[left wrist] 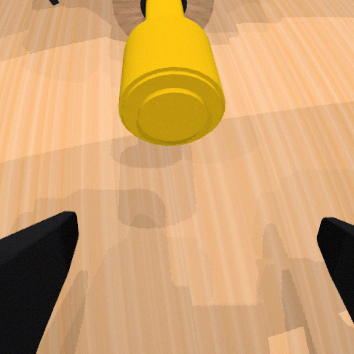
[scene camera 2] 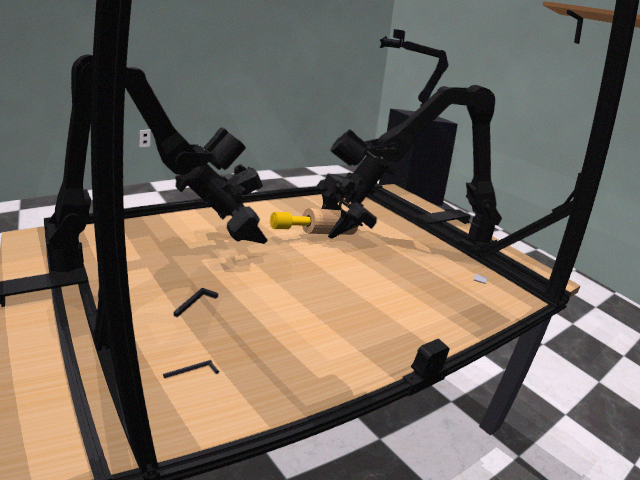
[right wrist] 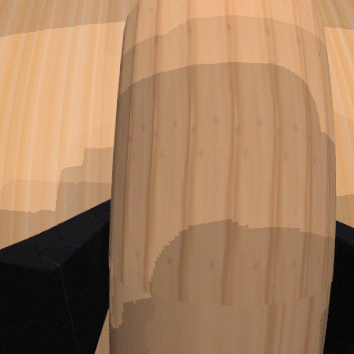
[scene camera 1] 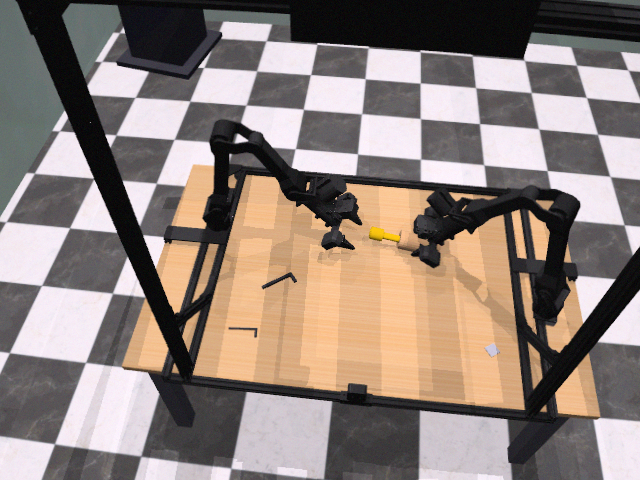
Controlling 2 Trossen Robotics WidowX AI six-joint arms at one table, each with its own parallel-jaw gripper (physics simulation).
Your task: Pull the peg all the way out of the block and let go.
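Places are measured from the left arm's base along level axes (x left, y ahead, z down), in metres.
Where they show: left gripper, fingertip midpoint: (left wrist: pixel 202 227) (scene camera 2: pixel 259 231) (scene camera 1: pixel 357 236); right gripper, fingertip midpoint: (scene camera 2: pixel 323 232) (right wrist: pixel 207 211) (scene camera 1: pixel 412 247); left arm's base at its link origin: (scene camera 2: pixel 66 267) (scene camera 1: pixel 218 225); right arm's base at its link origin: (scene camera 2: pixel 479 239) (scene camera 1: pixel 545 310).
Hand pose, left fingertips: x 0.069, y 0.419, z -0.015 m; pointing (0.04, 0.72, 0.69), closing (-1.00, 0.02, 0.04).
Each offset is from my left fingertips to the top centre of the thing. "pt": to the spot under its first point. Level surfaces: height alone.
The yellow peg {dx +0.018, dy +0.095, dz -0.037 m} (scene camera 1: pixel 376 234) (scene camera 2: pixel 281 220) (left wrist: pixel 172 65) has a thick head facing my left gripper; its thin shaft enters the black-rimmed hole of the round wooden block {dx +0.027, dy +0.179, dz -0.038 m} (scene camera 1: pixel 406 241) (scene camera 2: pixel 316 221) (right wrist: pixel 223 125). The block lies level, and its hole end shows at the top of the left wrist view. My left gripper (scene camera 1: pixel 356 235) (left wrist: pixel 202 227) is open and empty, a short way from the peg's head, which is beyond its fingertips. My right gripper (scene camera 2: pixel 328 222) (right wrist: pixel 207 211) is shut on the block, one finger on each side. The shaft's inner end is hidden inside the block.
Two black L-shaped keys {dx -0.206, dy -0.175, dz +0.026 m} (scene camera 1: pixel 279 280) {dx -0.381, dy -0.219, dz +0.029 m} (scene camera 1: pixel 242 328) lie on the table {dz +0.035 m} (scene camera 1: pixel 356 330) toward the left. A small pale square {pt dx -0.243, dy +0.432, dz +0.032 m} (scene camera 1: pixel 492 350) (scene camera 2: pixel 480 279) lies at the right. Black frame rails edge the table, and a small black box {pt dx -0.477, dy +0.120, dz -0.019 m} (scene camera 1: pixel 357 391) (scene camera 2: pixel 431 355) sits on the front rail.
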